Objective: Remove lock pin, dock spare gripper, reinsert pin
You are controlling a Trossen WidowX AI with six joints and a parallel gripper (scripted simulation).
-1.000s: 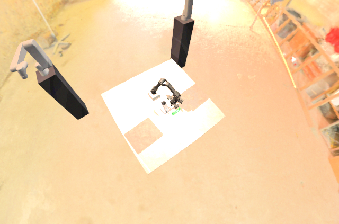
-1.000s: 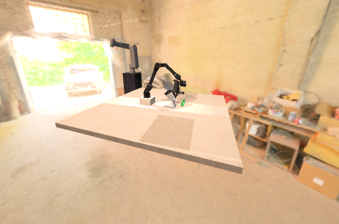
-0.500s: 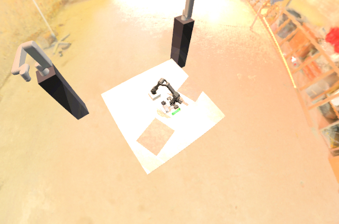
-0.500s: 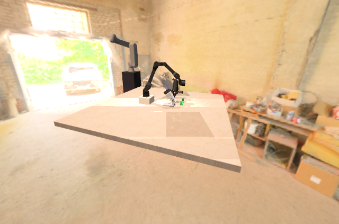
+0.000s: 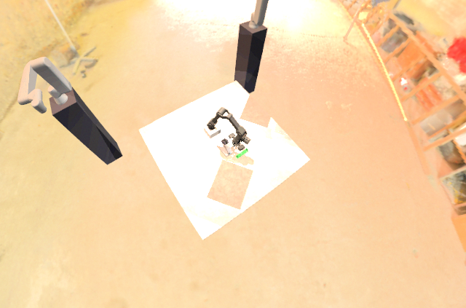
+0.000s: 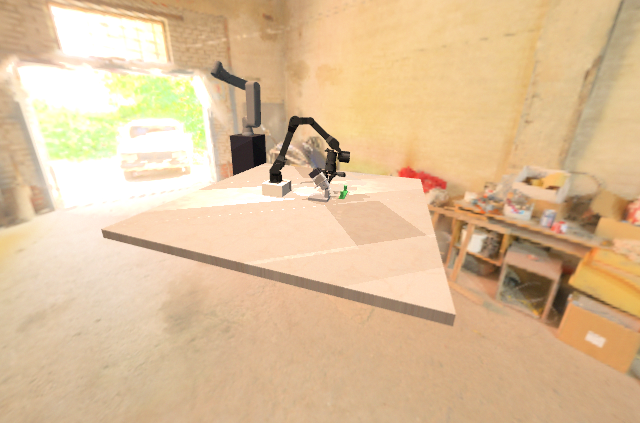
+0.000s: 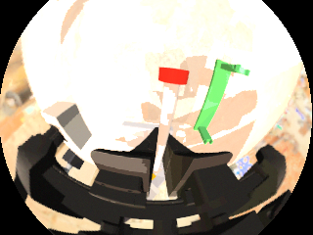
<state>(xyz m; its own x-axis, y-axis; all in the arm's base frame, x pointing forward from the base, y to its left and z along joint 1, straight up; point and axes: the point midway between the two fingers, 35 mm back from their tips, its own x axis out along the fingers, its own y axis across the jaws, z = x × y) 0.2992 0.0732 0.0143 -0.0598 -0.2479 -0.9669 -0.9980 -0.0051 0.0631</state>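
Right now the grey mount is 7 cm to the right of my gripper tip and 1 cm behind it. Round my gripper tip: green strip: 9 cm ahead, 3 cm to the left, 3 cm below; spare gripper: 7 cm to the right, 7 cm above, 3 cm behind.
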